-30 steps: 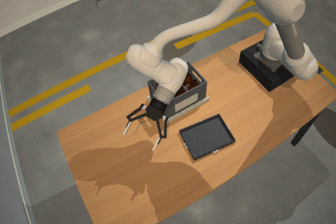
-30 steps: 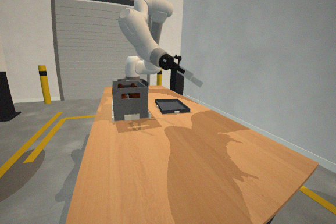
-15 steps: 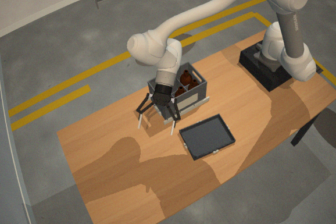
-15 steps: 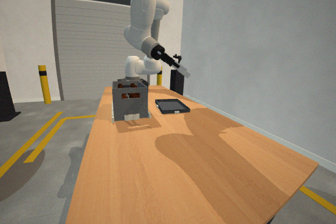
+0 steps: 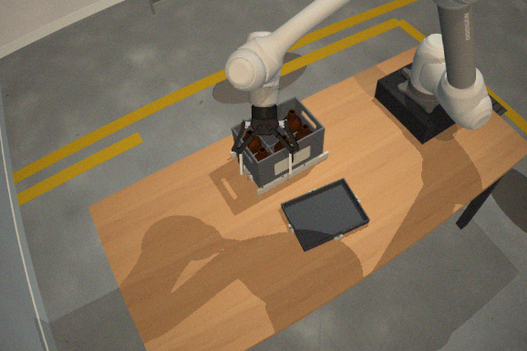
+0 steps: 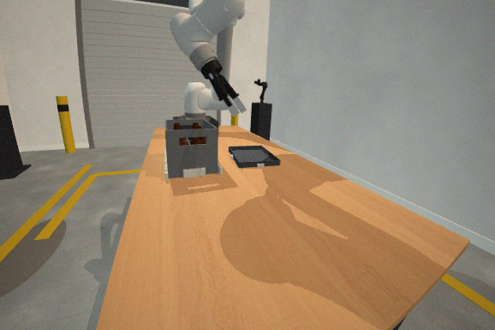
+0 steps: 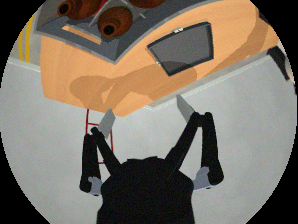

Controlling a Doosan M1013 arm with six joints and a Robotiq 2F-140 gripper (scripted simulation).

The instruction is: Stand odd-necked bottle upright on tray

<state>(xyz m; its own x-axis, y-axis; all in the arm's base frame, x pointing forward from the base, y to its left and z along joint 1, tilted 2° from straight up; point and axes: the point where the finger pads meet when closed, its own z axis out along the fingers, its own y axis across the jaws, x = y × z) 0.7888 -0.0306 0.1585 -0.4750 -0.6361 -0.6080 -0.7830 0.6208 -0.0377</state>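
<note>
My gripper is now 160 mm past the grey crate, 150 mm to the left of it and 160 mm above it. From my hand the other things lie so: dark tray: 130 mm behind, 150 mm to the left, 230 mm below; glass bottle: 160 mm behind, 110 mm to the right, 150 mm below.
</note>
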